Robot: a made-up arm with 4 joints. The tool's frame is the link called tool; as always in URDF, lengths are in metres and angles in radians. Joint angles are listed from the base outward. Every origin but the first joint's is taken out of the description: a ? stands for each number. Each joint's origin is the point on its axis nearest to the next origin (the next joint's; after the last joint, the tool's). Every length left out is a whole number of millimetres.
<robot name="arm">
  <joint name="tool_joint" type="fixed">
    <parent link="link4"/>
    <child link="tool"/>
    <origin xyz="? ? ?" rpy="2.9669 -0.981 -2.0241"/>
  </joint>
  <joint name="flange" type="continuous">
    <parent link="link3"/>
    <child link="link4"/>
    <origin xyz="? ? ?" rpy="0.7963 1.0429 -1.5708"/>
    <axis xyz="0 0 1"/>
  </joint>
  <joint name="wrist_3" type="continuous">
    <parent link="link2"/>
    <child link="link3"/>
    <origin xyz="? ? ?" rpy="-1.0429 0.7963 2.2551"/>
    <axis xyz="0 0 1"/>
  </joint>
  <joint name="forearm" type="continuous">
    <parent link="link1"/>
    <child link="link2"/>
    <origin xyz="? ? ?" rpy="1.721 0 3.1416"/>
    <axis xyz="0 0 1"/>
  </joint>
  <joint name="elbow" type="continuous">
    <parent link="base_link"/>
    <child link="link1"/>
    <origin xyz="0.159 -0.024 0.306" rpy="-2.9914 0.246 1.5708"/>
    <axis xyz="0 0 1"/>
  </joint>
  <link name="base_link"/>
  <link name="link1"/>
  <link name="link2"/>
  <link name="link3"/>
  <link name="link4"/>
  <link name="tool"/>
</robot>
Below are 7 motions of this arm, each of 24 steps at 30 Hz.
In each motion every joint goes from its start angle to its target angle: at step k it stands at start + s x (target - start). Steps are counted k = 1, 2, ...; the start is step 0. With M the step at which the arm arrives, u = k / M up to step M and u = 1 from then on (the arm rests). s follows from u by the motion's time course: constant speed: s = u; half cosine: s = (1 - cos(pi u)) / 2; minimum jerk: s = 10 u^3 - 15 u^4 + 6 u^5.
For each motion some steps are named. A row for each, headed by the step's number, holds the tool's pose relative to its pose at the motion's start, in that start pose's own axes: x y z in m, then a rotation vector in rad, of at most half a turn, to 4 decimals.
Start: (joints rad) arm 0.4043 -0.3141 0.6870 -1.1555
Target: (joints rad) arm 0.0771 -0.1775 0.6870 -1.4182
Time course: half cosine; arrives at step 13
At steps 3, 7, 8, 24:
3: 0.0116 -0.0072 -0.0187 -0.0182 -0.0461 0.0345
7: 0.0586 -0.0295 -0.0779 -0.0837 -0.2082 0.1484
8: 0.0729 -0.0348 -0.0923 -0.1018 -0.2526 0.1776
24: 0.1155 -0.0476 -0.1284 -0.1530 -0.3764 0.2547

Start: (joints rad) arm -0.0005 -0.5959 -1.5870 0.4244
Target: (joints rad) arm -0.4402 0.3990 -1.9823 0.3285
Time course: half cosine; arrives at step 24
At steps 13, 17, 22, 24:
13: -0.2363 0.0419 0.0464 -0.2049 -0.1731 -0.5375
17: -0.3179 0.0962 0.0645 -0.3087 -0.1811 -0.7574
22: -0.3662 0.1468 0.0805 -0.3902 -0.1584 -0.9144
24: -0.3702 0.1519 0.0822 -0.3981 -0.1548 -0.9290

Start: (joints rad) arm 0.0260 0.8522 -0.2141 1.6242
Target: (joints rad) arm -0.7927 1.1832 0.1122 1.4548
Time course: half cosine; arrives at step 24
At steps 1, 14, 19, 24:
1: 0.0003 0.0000 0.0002 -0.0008 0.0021 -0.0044
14: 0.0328 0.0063 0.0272 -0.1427 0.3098 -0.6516
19: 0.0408 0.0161 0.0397 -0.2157 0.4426 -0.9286
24: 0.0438 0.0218 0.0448 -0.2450 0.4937 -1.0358

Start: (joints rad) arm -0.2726 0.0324 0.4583 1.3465
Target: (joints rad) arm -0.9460 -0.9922 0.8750 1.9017
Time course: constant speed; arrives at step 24
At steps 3, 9, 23, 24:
3: 0.0089 0.0438 0.0289 -0.0818 0.0411 -0.0248
9: 0.0252 0.1350 0.0662 -0.2385 0.0900 -0.0579
23: 0.0244 0.3221 0.0701 -0.5100 0.0567 -0.0136
24: 0.0215 0.3323 0.0678 -0.5212 0.0488 -0.0031

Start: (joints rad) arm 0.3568 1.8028 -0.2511 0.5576
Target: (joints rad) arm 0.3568 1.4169 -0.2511 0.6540
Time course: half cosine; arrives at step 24
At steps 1, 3, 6, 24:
1: 0.0004 0.0001 0.0004 -0.0008 0.0000 0.0010
3: 0.0039 0.0012 0.0038 -0.0071 0.0000 0.0086
6: 0.0149 0.0051 0.0145 -0.0274 0.0001 0.0330
24: 0.0942 0.0566 0.0928 -0.1882 0.0042 0.2245

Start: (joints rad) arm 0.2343 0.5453 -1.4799 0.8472
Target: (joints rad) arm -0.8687 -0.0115 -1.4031 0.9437
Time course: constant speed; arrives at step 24
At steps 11, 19, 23, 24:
11: 0.0546 -0.0715 -0.1487 0.4551 0.3479 -0.1018
19: 0.0487 -0.0865 -0.2777 0.8210 0.5413 -0.1793
23: 0.0344 -0.0787 -0.3408 1.0125 0.6162 -0.2201
24: 0.0299 -0.0752 -0.3560 1.0612 0.6324 -0.2306

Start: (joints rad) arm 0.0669 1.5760 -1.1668 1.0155
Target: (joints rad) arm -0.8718 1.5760 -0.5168 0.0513
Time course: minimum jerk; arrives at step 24
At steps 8, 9, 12, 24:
8: 0.0144 0.0081 0.0264 -0.2589 0.2358 -0.0756
9: 0.0198 0.0115 0.0354 -0.3341 0.3168 -0.0920
12: 0.0440 0.0270 0.0679 -0.5669 0.6204 -0.1247
24: 0.1422 0.0740 0.1237 -0.8779 1.4101 -0.0838

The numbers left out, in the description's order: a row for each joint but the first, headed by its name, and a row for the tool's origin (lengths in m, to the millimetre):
tool: 0.071 0.075 0
flange: -0.035 -0.029 0
wrist_3: 0.366 0.07 0
forearm: 0.08 -0.283 0

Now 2 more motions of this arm.
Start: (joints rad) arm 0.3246 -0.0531 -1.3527 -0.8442
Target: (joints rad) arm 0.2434 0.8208 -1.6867 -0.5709
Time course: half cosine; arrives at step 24
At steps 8, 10, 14, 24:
8: -0.0807 0.0335 0.0565 0.0204 0.1697 -0.1574
10: -0.1136 0.0507 0.0892 0.0248 0.2513 -0.2310
14: -0.1692 0.0880 0.1694 0.0219 0.4255 -0.3824
24: -0.2103 0.1376 0.2998 -0.0113 0.6733 -0.5793

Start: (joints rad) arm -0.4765 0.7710 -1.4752 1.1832
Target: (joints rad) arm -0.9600 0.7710 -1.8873 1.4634
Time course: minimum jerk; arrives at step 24
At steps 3, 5, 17, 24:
3: 0.0012 -0.0006 -0.0007 0.0076 0.0014 -0.0027
5: 0.0048 -0.0026 -0.0027 0.0304 0.0056 -0.0110
17: 0.0526 -0.0401 -0.0397 0.4000 0.0564 -0.1639
24: 0.0594 -0.0485 -0.0475 0.4714 0.0619 -0.1973

